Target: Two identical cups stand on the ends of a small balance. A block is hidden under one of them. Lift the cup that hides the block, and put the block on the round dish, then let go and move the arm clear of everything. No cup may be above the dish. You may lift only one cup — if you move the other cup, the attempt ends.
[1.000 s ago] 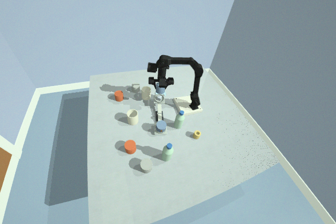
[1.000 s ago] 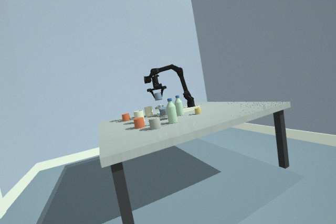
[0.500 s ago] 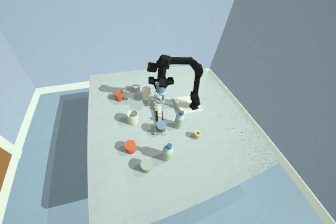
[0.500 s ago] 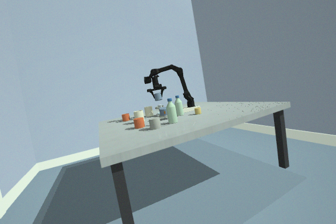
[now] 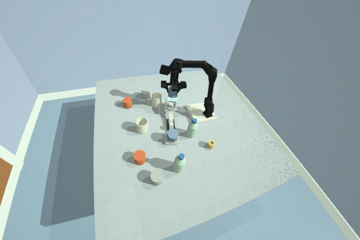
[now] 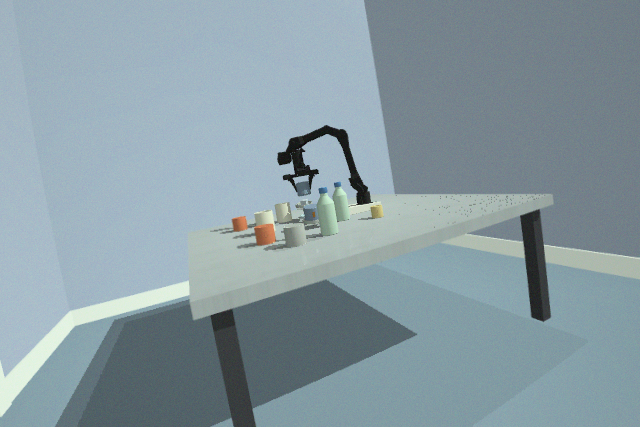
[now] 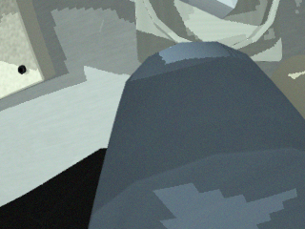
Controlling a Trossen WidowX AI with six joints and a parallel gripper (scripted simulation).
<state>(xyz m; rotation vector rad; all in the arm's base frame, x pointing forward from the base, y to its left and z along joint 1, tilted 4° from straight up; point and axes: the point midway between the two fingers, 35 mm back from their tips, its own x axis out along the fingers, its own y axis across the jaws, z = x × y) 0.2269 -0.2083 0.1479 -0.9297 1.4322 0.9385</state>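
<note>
My gripper tip is now 18 cm to the right of the balance, 10 cm above it and 9 cm short of it.
</note>
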